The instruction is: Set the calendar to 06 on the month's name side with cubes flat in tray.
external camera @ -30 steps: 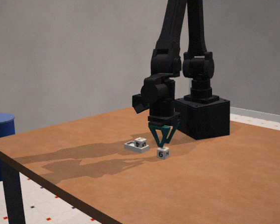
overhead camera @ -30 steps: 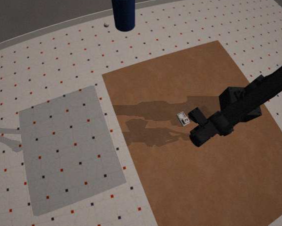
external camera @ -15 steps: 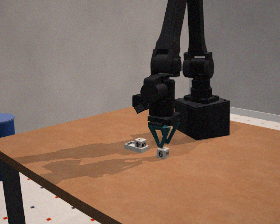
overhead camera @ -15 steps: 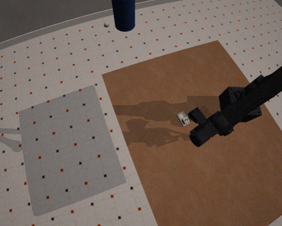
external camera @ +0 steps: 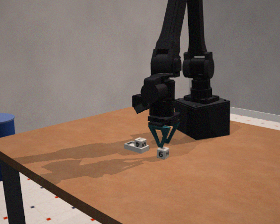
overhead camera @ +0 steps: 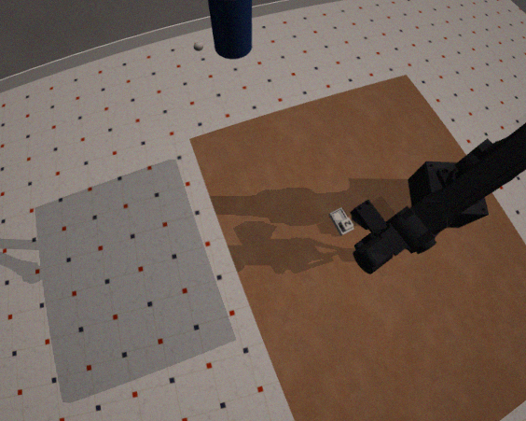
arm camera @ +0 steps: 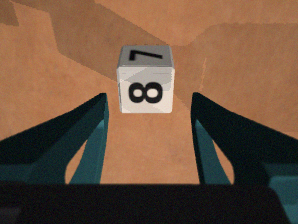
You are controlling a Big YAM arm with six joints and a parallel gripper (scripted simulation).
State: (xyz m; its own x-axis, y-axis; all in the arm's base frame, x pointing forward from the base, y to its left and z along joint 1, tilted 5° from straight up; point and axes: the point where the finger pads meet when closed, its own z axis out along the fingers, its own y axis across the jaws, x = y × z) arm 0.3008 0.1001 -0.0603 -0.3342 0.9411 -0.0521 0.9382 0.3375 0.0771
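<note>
The white digit cube lies 3 cm below my hand. Round my hand: white tray (2 cm ahead, 10 cm to the right, 4 cm below).
</note>
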